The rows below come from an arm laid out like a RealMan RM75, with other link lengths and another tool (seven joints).
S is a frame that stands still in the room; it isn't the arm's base.
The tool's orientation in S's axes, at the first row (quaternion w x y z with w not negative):
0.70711, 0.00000, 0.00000, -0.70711
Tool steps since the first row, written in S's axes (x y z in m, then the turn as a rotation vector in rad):
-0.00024, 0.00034, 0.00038, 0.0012, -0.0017, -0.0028
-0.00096, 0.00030, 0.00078, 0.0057, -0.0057, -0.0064
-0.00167, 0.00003, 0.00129, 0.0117, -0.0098, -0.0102
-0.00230, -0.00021, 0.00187, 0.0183, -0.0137, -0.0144
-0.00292, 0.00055, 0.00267, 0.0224, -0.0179, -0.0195
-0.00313, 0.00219, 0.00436, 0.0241, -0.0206, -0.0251
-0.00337, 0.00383, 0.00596, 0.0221, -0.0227, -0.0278
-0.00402, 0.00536, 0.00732, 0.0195, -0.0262, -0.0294
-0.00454, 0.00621, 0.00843, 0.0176, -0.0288, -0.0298
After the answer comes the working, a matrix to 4 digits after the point.
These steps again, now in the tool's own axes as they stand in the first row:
-0.00034, -0.00024, 0.00038, 0.0017, 0.0012, -0.0028
-0.00030, -0.00096, 0.00078, 0.0057, 0.0057, -0.0064
-0.00003, -0.00167, 0.00129, 0.0098, 0.0117, -0.0102
0.00021, -0.00230, 0.00187, 0.0137, 0.0183, -0.0144
-0.00055, -0.00292, 0.00267, 0.0179, 0.0224, -0.0195
-0.00219, -0.00313, 0.00436, 0.0206, 0.0241, -0.0251
-0.00383, -0.00337, 0.00596, 0.0227, 0.0221, -0.0278
-0.00536, -0.00402, 0.00732, 0.0262, 0.0195, -0.0294
-0.00621, -0.00454, 0.00843, 0.0288, 0.0176, -0.0298

The tool's axes in the first row as the columns of a matrix, in S's axes (rounded; the answer above uses it unrounded):
0.0000, 1.0000, 0.0000
-1.0000, 0.0000, 0.0000
0.0000, 0.0000, 1.0000

